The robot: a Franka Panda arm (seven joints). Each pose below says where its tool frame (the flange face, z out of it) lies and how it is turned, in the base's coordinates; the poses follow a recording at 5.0 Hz.
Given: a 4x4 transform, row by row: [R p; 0 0 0 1], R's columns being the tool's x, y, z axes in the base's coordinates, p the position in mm. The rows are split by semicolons.
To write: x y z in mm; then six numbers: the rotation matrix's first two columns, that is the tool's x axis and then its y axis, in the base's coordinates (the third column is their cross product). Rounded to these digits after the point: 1 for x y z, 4 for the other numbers.
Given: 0.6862, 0.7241, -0.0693, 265.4; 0.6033, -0.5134, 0.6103, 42.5; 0.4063, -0.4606, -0.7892, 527.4; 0, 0, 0, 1
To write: 265.4, 42.5, 527.4, 0.6862, 0.6033, 0.4063, 0.7241, -0.5134, -0.4606
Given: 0.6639, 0.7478, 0.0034, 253.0; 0.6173, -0.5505, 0.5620, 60.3; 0.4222, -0.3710, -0.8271, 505.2; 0, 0, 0, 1
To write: 253.0, 60.3, 505.2, 0.6639, 0.6173, 0.4222, 0.7478, -0.5505, -0.3710
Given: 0.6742, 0.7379, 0.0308, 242.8; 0.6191, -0.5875, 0.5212, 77.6; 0.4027, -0.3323, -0.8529, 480.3; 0, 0, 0, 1
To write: 242.8, 77.6, 480.3, 0.6742, 0.6191, 0.4027, 0.7379, -0.5875, -0.3323
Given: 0.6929, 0.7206, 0.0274, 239.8; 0.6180, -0.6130, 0.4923, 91.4; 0.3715, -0.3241, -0.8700, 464.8; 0, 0, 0, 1
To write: 239.8, 91.4, 464.8, 0.6929, 0.6180, 0.3715, 0.7206, -0.6130, -0.3241
